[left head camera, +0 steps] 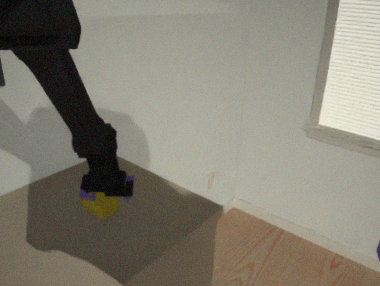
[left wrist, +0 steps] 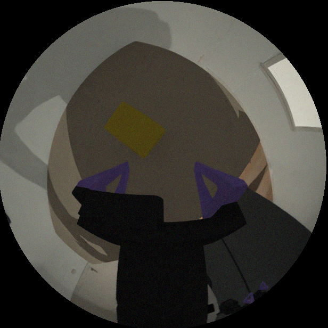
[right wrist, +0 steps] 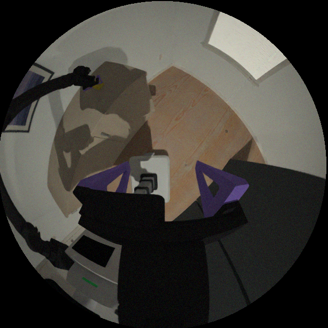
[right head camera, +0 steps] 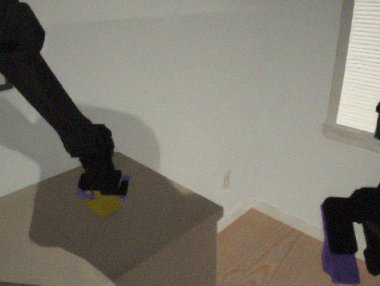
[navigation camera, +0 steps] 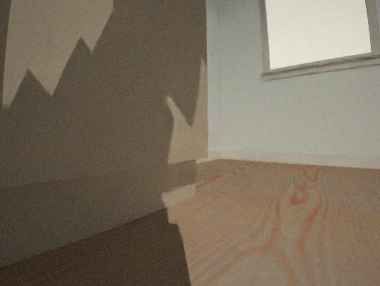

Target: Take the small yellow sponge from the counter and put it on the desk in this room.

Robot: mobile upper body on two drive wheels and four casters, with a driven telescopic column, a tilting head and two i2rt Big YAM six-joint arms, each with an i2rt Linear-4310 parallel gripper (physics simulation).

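Frame: origin at the left arm's base, x ahead, y left, z up, level; metres.
Seen in the pictures: left gripper, between the fingertips: [left head camera: 111,199] [right head camera: 109,198]; right gripper, between the fingertips: [right head camera: 370,265].
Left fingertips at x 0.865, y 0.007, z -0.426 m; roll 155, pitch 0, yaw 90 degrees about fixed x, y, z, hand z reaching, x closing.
A point is followed by its place in that frame.
The small yellow sponge [left head camera: 103,209] {x 0.874, y 0.037, z -0.467 m} [right head camera: 103,207] {x 0.876, y 0.035, z -0.467 m} [left wrist: 135,130] [right wrist: 98,87] lies flat on the beige counter [left head camera: 165,225] {x 0.846, y -0.148, z -0.503 m} [right head camera: 165,227] {x 0.834, y -0.159, z -0.503 m} [left wrist: 175,90] [right wrist: 112,102], in shadow. My left gripper [left head camera: 107,195] {x 0.865, y 0.007, z -0.426 m} [right head camera: 105,192] {x 0.865, y 0.007, z -0.426 m} [left wrist: 161,165] is open and empty above the counter. In the left wrist view the sponge lies beyond the fingertips, up and left of the gap between them; in the head views the gripper hides part of it. My right gripper [right head camera: 364,257] {x 0.338, y -0.444, z -0.137 m} [right wrist: 162,164] is open and empty, away from the sponge. No desk can be made out.
Walls meet behind the counter, with a window [left head camera: 357,70] {x 1.728, y -1.157, z -0.202 m} [right head camera: 364,70] {x 1.763, y -1.117, z -0.229 m} [right wrist: 245,42] [navigation camera: 317,32] {x 1.558, y -1.347, z -0.310 m} at the right. Wood floor [left head camera: 270,250] {x 1.674, y -0.812, z -1.413 m} [right head camera: 270,245] {x 1.745, y -0.714, z -1.412 m} [right wrist: 190,110] [navigation camera: 300,225] {x 0.713, y -0.522, z -1.413 m} lies beside the counter. A framed picture [right wrist: 22,112] hangs at the left in the right wrist view.
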